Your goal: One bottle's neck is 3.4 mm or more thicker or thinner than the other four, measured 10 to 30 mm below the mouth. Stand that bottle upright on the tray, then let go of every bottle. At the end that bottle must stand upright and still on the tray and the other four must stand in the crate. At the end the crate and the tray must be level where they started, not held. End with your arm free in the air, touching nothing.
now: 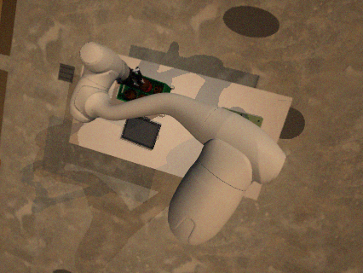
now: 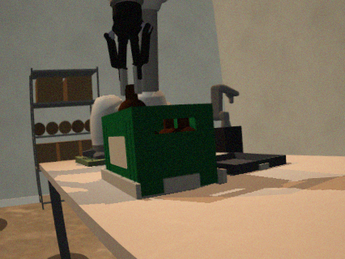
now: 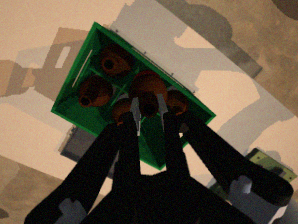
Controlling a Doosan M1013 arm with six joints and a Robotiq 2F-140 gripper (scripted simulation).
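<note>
The brown bottle lies 90 mm below my hand. The rest, counted from my hand: green crate: 170 mm below, 40 mm to the left; dark tray: 310 mm to the left, 240 mm below, 20 mm behind.
</note>
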